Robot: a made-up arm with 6 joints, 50 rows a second.
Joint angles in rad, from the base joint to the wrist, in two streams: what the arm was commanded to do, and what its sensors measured. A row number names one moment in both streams.
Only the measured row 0 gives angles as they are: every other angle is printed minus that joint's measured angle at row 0.
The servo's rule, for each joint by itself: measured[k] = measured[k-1] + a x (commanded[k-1-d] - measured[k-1]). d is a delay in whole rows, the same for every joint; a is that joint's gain. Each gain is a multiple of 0.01, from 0.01 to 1. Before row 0 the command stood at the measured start. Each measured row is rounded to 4 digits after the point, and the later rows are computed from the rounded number. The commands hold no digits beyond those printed.
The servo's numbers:
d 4
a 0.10 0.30 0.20 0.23 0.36 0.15
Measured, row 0:
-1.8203 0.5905 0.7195 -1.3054 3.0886 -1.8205
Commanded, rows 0 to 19:
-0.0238 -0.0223 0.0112 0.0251 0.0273 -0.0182
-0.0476 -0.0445 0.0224 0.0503 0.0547 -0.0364
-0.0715 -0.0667 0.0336 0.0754 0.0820 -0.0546
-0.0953 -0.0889 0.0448 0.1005 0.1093 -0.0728
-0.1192 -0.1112 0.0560 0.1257 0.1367 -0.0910
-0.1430 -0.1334 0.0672 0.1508 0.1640 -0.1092
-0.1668 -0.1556 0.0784 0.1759 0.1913 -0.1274
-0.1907 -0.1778 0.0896 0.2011 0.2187 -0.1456
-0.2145 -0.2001 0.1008 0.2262 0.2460 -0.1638
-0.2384 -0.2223 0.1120 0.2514 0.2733 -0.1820
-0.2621 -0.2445 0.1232 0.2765 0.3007 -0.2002
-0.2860 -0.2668 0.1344 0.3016 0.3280 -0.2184
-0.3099 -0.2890 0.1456 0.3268 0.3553 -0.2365
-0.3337 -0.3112 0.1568 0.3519 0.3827 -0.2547
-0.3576 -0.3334 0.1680 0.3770 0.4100 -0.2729
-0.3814 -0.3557 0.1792 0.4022 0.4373 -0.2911
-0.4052 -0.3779 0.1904 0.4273 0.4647 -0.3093
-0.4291 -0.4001 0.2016 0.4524 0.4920 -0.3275
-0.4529 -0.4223 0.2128 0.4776 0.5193 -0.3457
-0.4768 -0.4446 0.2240 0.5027 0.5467 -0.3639
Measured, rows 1 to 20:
0.0000 0.0000 0.0000 0.0000 0.0000 0.0000
0.0000 0.0000 0.0000 0.0000 0.0000 0.0000
0.0000 0.0000 0.0000 0.0000 0.0000 0.0000
0.0000 0.0000 0.0000 0.0000 0.0000 0.0000
-0.0024 -0.0067 0.0022 0.0058 0.0098 -0.0027
-0.0069 -0.0180 0.0062 0.0160 0.0260 -0.0078
-0.0134 -0.0326 0.0117 0.0297 0.0462 -0.0148
-0.0216 -0.0495 0.0183 0.0460 0.0689 -0.0235
-0.0314 -0.0680 0.0258 0.0643 0.0933 -0.0336
-0.0426 -0.0876 0.0341 0.0842 0.1188 -0.0449
-0.0550 -0.1080 0.0430 0.1053 0.1449 -0.0573
-0.0686 -0.1289 0.0523 0.1273 0.1715 -0.0705
-0.0832 -0.1503 0.0620 0.1500 0.1983 -0.0845
-0.0987 -0.1719 0.0720 0.1733 0.2253 -0.0991
-0.1150 -0.1937 0.0822 0.1970 0.2524 -0.1143
-0.1321 -0.2156 0.0926 0.2211 0.2796 -0.1299
-0.1499 -0.2376 0.1032 0.2454 0.3069 -0.1459
-0.1683 -0.2597 0.1139 0.2699 0.3342 -0.1622
-0.1872 -0.2818 0.1247 0.2945 0.3615 -0.1788
-0.2066 -0.3040 0.1356 0.3193 0.3888 -0.1956

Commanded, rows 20 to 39:
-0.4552 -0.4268 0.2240 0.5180 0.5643 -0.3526
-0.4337 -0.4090 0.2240 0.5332 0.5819 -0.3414
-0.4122 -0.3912 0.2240 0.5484 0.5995 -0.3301
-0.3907 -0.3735 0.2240 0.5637 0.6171 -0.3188
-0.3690 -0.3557 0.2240 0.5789 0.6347 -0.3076
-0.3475 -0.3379 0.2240 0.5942 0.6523 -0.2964
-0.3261 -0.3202 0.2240 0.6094 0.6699 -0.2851
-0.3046 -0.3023 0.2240 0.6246 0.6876 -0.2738
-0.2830 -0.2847 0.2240 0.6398 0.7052 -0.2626
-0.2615 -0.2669 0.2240 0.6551 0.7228 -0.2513
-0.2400 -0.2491 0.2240 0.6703 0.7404 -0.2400
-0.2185 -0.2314 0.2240 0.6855 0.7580 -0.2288
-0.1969 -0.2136 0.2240 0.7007 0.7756 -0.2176
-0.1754 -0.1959 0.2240 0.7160 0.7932 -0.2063
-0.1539 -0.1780 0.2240 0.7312 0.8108 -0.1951
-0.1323 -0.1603 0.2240 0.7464 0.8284 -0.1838
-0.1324 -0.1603 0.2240 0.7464 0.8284 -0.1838
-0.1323 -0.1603 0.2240 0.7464 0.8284 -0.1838
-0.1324 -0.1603 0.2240 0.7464 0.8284 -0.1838
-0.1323 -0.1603 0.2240 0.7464 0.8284 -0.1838
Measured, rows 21 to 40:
-0.2265 -0.3262 0.1466 0.3441 0.4161 -0.2127
-0.2468 -0.3484 0.1576 0.3690 0.4434 -0.2299
-0.2674 -0.3706 0.1686 0.3940 0.4707 -0.2473
-0.2883 -0.3928 0.1797 0.4190 0.4981 -0.2648
-0.3050 -0.4030 0.1886 0.4418 0.5219 -0.2780
-0.3179 -0.4048 0.1957 0.4628 0.5435 -0.2875
-0.3273 -0.4007 0.2014 0.4825 0.5637 -0.2939
-0.3336 -0.3925 0.2059 0.5012 0.5829 -0.2976
-0.3371 -0.3815 0.2095 0.5191 0.6015 -0.2991
-0.3381 -0.3684 0.2124 0.5364 0.6198 -0.2987
-0.3369 -0.3539 0.2147 0.5532 0.6378 -0.2967
-0.3337 -0.3384 0.2166 0.5696 0.6557 -0.2933
-0.3286 -0.3223 0.2181 0.5857 0.6735 -0.2887
-0.3219 -0.3057 0.2193 0.6017 0.6912 -0.2831
-0.3137 -0.2887 0.2202 0.6175 0.7089 -0.2766
-0.3042 -0.2715 0.2210 0.6331 0.7266 -0.2694
-0.2935 -0.2541 0.2216 0.6486 0.7442 -0.2616
-0.2817 -0.2366 0.2221 0.6641 0.7618 -0.2533
-0.2689 -0.2190 0.2225 0.6795 0.7794 -0.2446
-0.2552 -0.2014 0.2228 0.6949 0.7970 -0.2355

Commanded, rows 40 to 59:
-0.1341 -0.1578 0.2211 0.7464 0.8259 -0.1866
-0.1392 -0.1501 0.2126 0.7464 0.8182 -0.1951
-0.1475 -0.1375 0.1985 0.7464 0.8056 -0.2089
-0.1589 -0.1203 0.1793 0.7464 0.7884 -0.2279
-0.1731 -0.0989 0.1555 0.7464 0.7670 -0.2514
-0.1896 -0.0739 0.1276 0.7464 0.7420 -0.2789
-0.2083 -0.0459 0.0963 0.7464 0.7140 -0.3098
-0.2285 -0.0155 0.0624 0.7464 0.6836 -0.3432
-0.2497 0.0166 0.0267 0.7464 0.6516 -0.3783
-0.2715 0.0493 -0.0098 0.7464 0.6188 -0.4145
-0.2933 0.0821 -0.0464 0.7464 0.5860 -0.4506
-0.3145 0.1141 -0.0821 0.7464 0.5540 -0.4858
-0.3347 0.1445 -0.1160 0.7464 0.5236 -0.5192
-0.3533 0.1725 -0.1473 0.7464 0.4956 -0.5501
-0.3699 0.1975 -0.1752 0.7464 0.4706 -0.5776
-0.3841 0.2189 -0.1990 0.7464 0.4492 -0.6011
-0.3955 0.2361 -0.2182 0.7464 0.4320 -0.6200
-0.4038 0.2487 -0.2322 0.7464 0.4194 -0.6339
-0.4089 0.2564 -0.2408 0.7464 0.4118 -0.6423
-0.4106 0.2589 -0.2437 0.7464 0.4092 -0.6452
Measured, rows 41 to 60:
-0.2429 -0.1891 0.2230 0.7067 0.8083 -0.2277
-0.2318 -0.1805 0.2232 0.7158 0.8155 -0.2211
-0.2219 -0.1744 0.2234 0.7228 0.8201 -0.2155
-0.2129 -0.1702 0.2235 0.7282 0.8231 -0.2107
-0.2050 -0.1665 0.2230 0.7324 0.8241 -0.2071
-0.1984 -0.1616 0.2209 0.7356 0.8220 -0.2053
-0.1933 -0.1544 0.2164 0.7381 0.8161 -0.2058
-0.1899 -0.1442 0.2090 0.7400 0.8061 -0.2091
-0.1882 -0.1306 0.1983 0.7415 0.7920 -0.2154
-0.1883 -0.1136 0.1842 0.7426 0.7740 -0.2249
-0.1903 -0.0933 0.1666 0.7435 0.7524 -0.2376
-0.1941 -0.0700 0.1458 0.7442 0.7276 -0.2534
-0.1997 -0.0440 0.1220 0.7447 0.7002 -0.2721
-0.2069 -0.0160 0.0956 0.7451 0.6709 -0.2935
-0.2155 0.0134 0.0672 0.7454 0.6403 -0.3171
-0.2254 0.0436 0.0373 0.7456 0.6092 -0.3424
-0.2363 0.0739 0.0066 0.7458 0.5784 -0.3689
-0.2480 0.1035 -0.0242 0.7459 0.5486 -0.3961
-0.2602 0.1317 -0.0544 0.7460 0.5205 -0.4233
-0.2726 0.1579 -0.0833 0.7461 0.4948 -0.4500

